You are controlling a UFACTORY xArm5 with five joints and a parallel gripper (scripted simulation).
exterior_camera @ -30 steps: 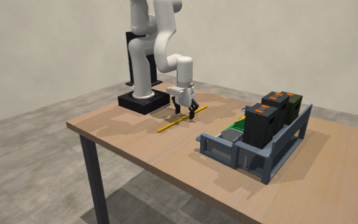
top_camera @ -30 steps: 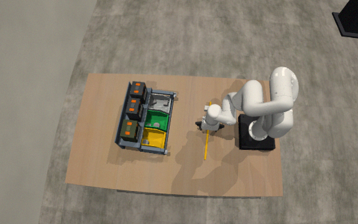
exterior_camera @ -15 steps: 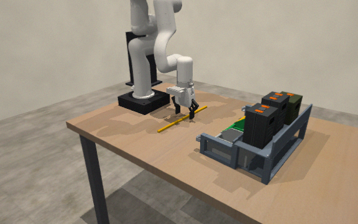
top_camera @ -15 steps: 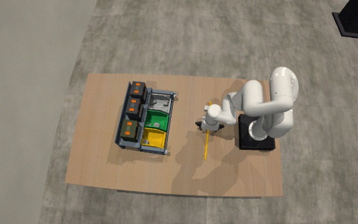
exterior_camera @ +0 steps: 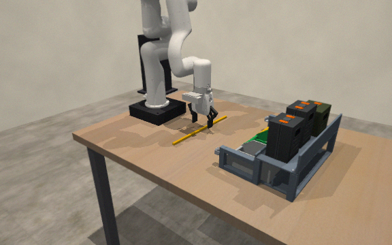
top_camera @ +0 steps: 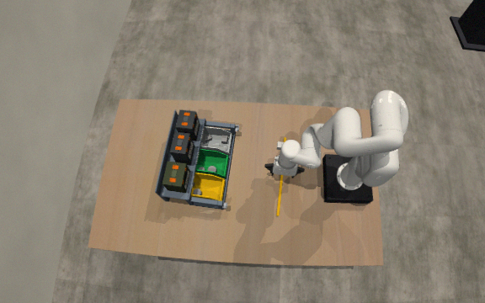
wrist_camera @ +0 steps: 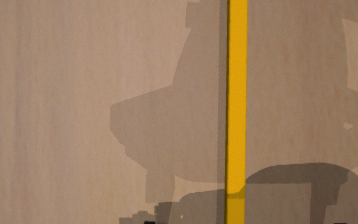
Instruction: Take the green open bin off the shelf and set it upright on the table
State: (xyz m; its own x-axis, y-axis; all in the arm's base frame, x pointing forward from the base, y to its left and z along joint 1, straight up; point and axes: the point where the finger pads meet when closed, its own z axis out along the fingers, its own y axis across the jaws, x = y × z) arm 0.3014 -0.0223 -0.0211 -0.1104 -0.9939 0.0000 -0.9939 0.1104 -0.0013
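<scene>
My hand is 3 cm above the thin yellow rod. Also, from my hand: green open bin: 34 cm ahead, 4 cm to the right, 1 cm above; then grey part: 32 cm ahead, 1 cm to the right, 1 cm below; then yellow bin: 35 cm ahead, 7 cm to the left, 1 cm above.
</scene>
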